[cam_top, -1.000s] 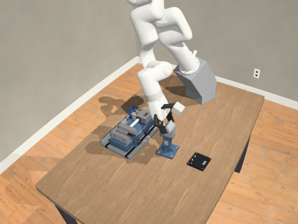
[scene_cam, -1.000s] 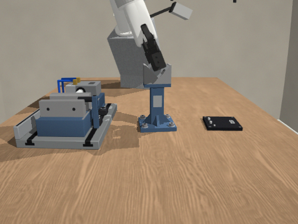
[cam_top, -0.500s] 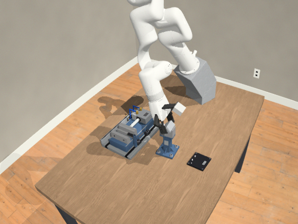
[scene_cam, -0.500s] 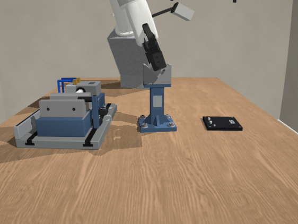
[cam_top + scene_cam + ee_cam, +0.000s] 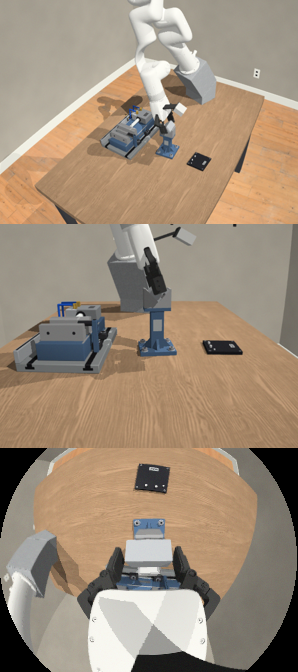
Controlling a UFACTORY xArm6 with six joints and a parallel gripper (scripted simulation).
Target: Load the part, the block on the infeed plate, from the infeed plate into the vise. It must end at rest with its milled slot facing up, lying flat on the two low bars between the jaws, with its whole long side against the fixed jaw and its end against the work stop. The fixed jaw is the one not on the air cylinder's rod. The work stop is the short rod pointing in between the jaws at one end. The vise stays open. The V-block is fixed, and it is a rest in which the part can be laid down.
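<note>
Now: hand 10 mm to the right of the part and 10 mm above it. From my hand the other things lie so: blue work stop post: 70 mm ahead, 140 mm to the right, 110 mm below; black stop rod: 80 mm ahead, 170 mm to the right, 80 mm below; cylinder rod: 10 mm behind, 210 mm to the right, 90 mm below.
</note>
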